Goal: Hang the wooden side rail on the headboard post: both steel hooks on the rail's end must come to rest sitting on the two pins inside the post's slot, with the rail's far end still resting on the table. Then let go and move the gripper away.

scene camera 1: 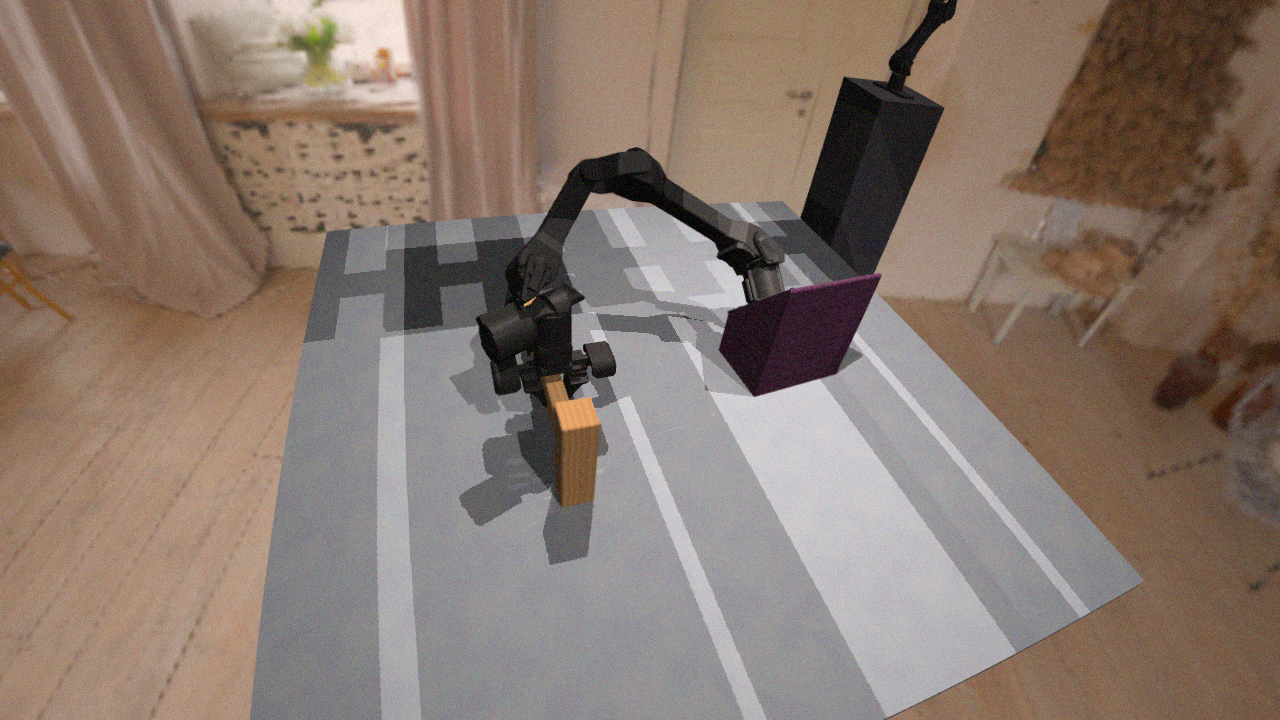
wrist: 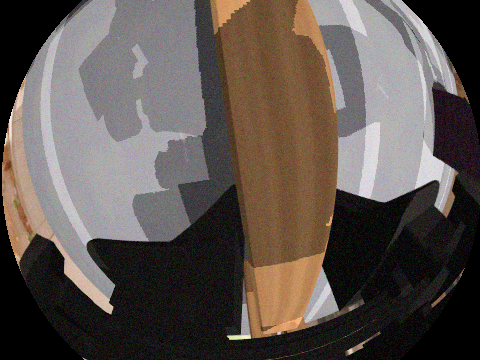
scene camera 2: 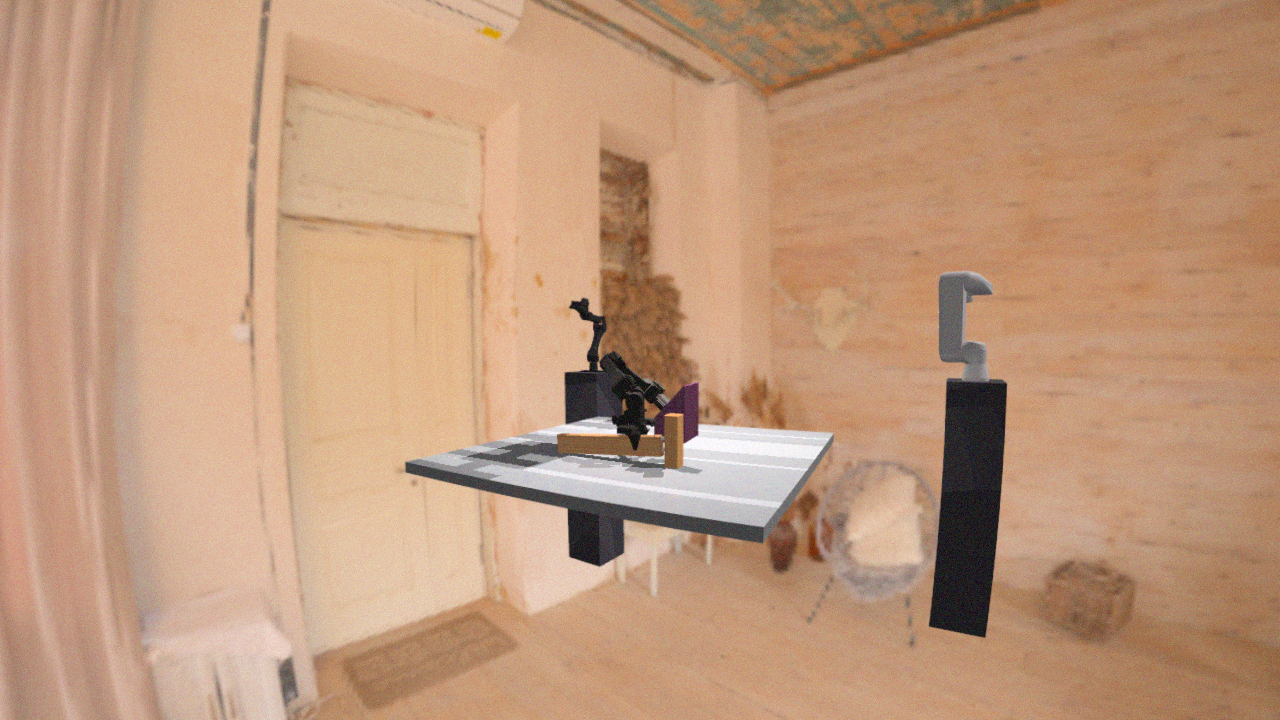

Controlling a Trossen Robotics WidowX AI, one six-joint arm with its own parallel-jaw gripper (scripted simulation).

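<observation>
The gripper appears in the pictures, and the wrist view and scene camera 2 show it as well. A wooden side rail and a wooden headboard post are also to be seen in the pictures.
</observation>
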